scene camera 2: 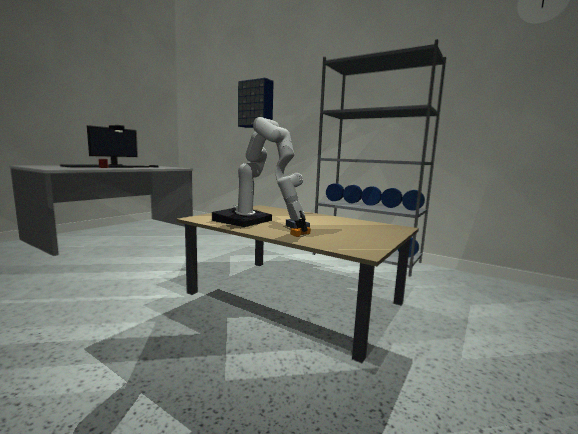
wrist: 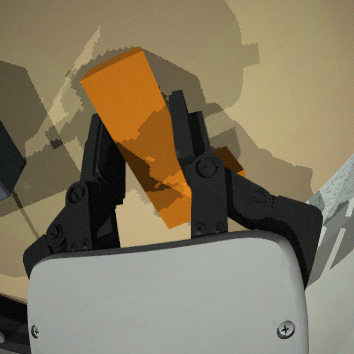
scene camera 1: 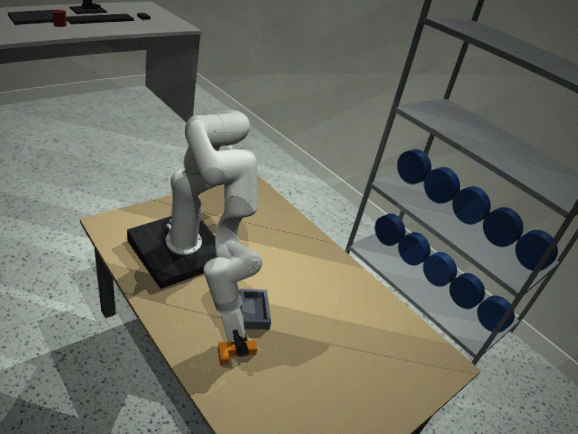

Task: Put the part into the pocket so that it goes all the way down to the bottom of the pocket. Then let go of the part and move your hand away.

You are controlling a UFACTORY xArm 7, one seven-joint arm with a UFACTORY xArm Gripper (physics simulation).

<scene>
My gripper grips an orange part, which still rests on the table.
</scene>
